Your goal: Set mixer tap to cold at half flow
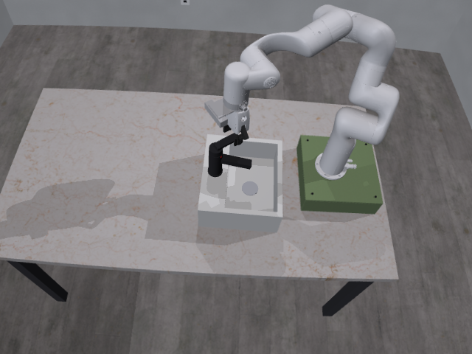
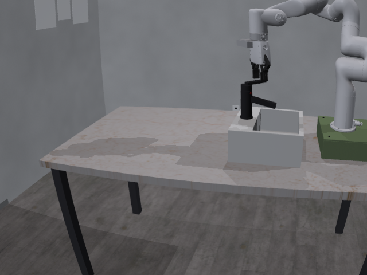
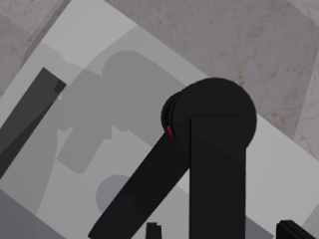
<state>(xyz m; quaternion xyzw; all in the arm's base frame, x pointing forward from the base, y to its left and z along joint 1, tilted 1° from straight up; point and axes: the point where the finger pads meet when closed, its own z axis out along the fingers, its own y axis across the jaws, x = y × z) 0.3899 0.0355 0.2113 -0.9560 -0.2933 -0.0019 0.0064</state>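
Now: the lever 2 cm below my hand, 2 cm ahead of it and 1 cm to the left of it. Also, from my hand: white sink 26 cm below, 6 cm behind, 4 cm to the left.
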